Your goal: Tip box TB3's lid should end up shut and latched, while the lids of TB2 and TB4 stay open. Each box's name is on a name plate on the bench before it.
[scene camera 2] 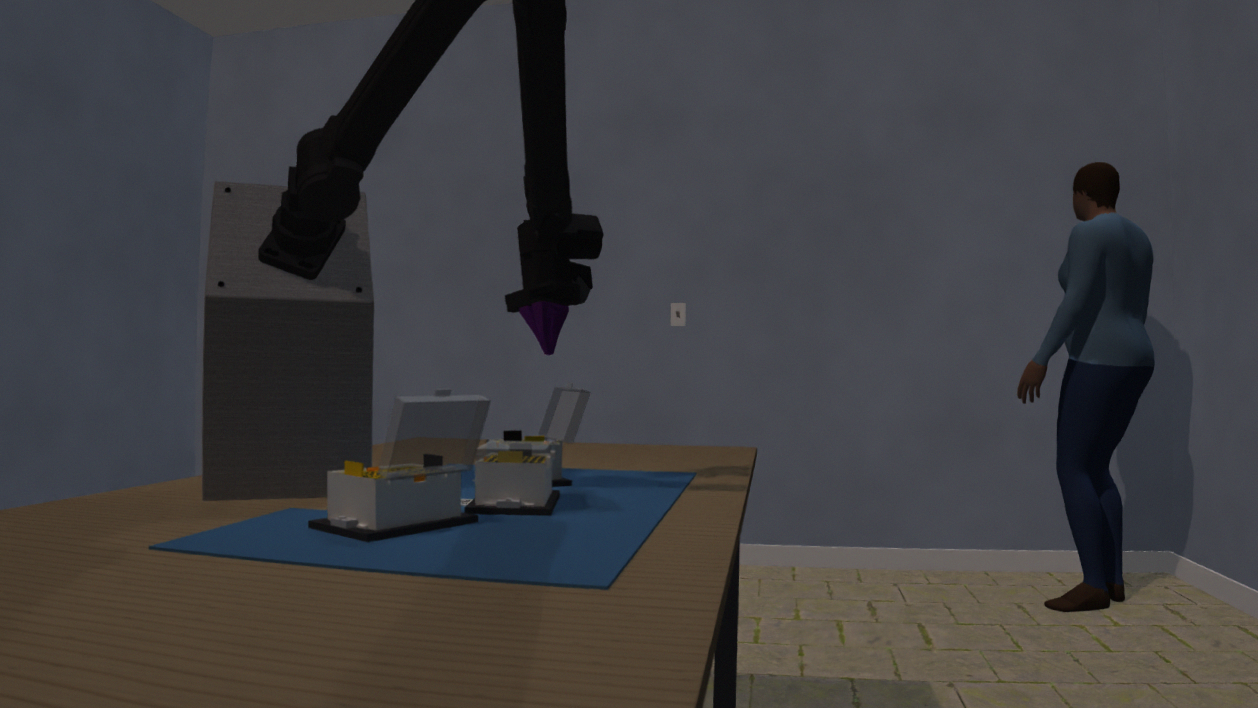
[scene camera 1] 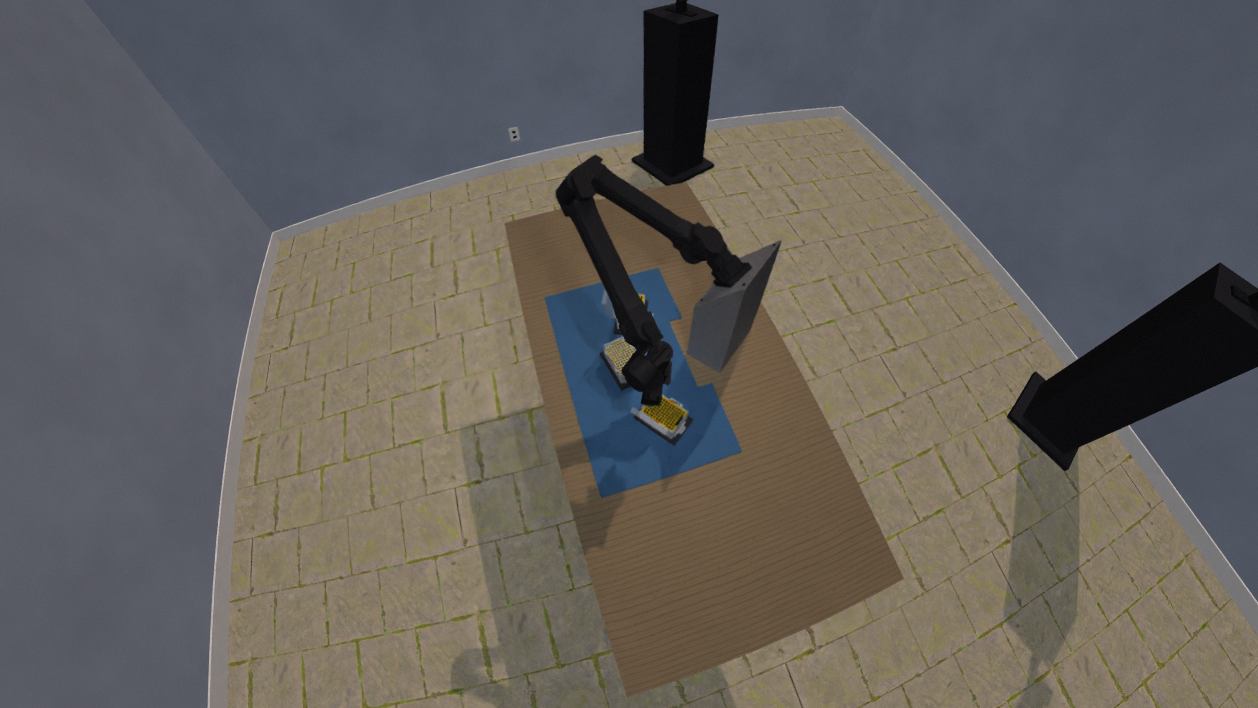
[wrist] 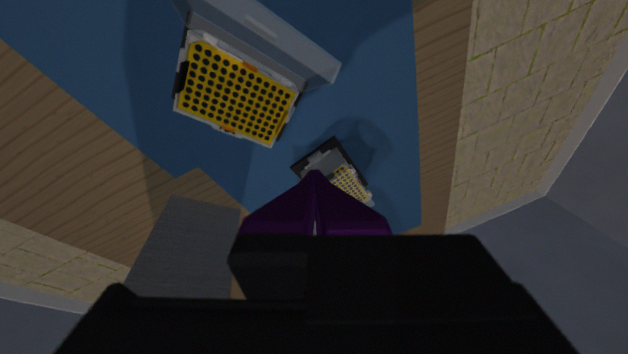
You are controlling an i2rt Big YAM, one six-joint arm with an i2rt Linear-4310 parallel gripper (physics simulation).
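Where they show: gripper, fingertip midpoint: (scene camera 2: pixel 549 354) (wrist: pixel 314 177); arm's base at its link origin: (scene camera 2: pixel 302 243) (scene camera 1: pixel 733 276).
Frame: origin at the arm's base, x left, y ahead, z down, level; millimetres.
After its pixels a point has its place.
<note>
TB3, the middle box (scene camera 1: pixel 616 354) @(z 272, x -141, y 322 mm) (scene camera 2: pixel 513 484) @(z 315, x -189, y 297 mm) (wrist: pixel 350 184) @(z 272, x -108, y 335 mm), has its translucent lid down over the rack; whether it is latched I cannot tell. The nearest box in scene camera 2 (scene camera 1: pixel 662 420) @(z 292, x 117, y 347 mm) (scene camera 2: pixel 394 500) @(z 313, x -324, y 166 mm) (wrist: pixel 235 95) @(z 292, x 104, y 328 mm) has a yellow rack and its lid (scene camera 2: pixel 437 428) (wrist: pixel 270 37) stands open. The far box (scene camera 2: pixel 555 462) @(z 315, x 50, y 371 mm) also has its lid (scene camera 2: pixel 565 413) @(z 245, x 126, y 394 mm) raised; the arm partly hides this box in scene camera 1. No name plate is readable now, so I cannot tell which is TB2 or TB4. My gripper (scene camera 2: pixel 548 352) @(z 152, x 43, y 359 mm) (wrist: pixel 314 177) @(z 152, x 43, y 359 mm), with purple fingers, is shut and empty, high above the boxes.
The boxes stand on a blue mat (scene camera 1: pixel 581 387) @(z 349, x -152, y 461 mm) (scene camera 2: pixel 545 550) @(z 349, x -407, y 317 mm) (wrist: pixel 380 100) @(z 349, x -75, y 463 mm) on the wooden bench (scene camera 1: pixel 748 528) @(z 352, x 521, y 355 mm) (scene camera 2: pixel 352 634) @(z 352, x -648, y 167 mm). A grey metal pedestal (scene camera 1: pixel 726 317) @(z 55, x 65, y 82 mm) (scene camera 2: pixel 286 396) @(z 215, x -66, y -3 mm) (wrist: pixel 185 245) @(z 250, x 41, y 88 mm) carries the arm. Black pillars (scene camera 1: pixel 677 88) (scene camera 1: pixel 1135 361) stand beyond the bench. A person (scene camera 2: pixel 1104 290) stands behind.
</note>
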